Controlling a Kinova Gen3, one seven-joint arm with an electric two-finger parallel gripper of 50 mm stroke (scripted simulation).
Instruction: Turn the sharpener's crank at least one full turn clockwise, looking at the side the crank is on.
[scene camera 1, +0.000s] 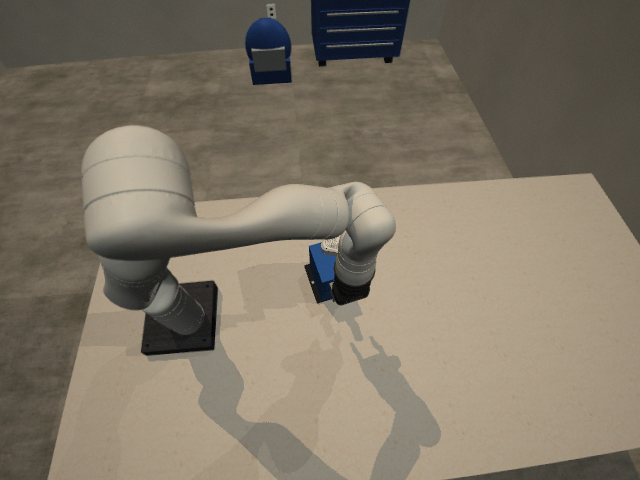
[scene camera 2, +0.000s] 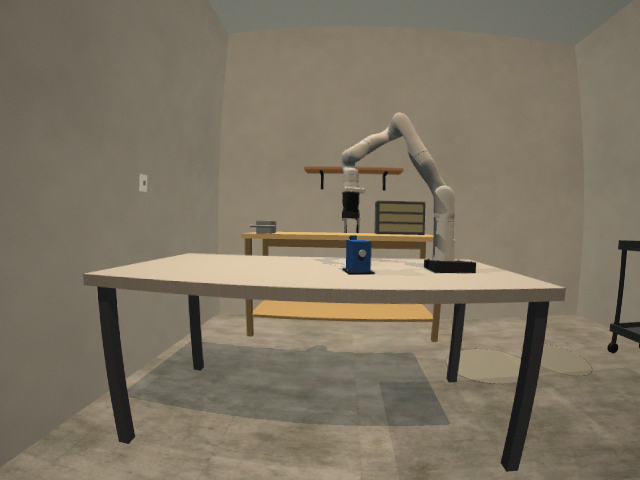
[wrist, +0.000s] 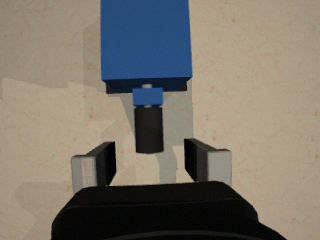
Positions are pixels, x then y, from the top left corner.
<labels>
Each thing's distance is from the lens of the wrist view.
gripper (wrist: 150, 155): 0.18 m
black handle (wrist: 148, 121): 0.18 m
</labels>
